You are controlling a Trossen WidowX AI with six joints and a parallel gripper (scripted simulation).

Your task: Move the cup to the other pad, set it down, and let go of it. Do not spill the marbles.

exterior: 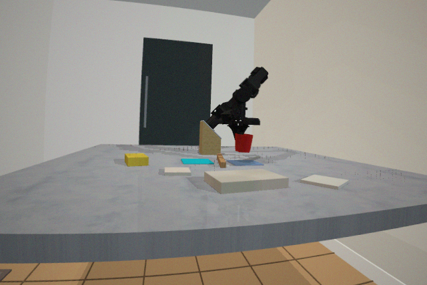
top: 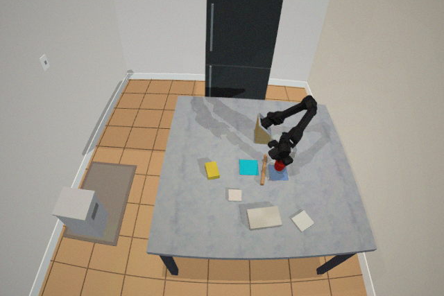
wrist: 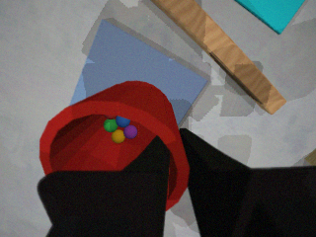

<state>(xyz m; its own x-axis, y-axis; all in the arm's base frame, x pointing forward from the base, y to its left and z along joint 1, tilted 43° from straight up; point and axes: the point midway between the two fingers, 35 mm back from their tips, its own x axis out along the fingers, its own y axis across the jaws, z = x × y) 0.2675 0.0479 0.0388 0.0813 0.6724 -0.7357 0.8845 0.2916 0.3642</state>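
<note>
Right now my gripper tip is 170 mm to the left of the cyan pad, 90 mm above it and 10 mm past it. Round my gripper tip: wooden bar: 80 mm below, 70 mm to the right, 10 mm ahead; then red cup: 30 mm ahead, 10 mm to the left; then blue pad: 90 mm below, 30 mm ahead, 20 mm to the left.
</note>
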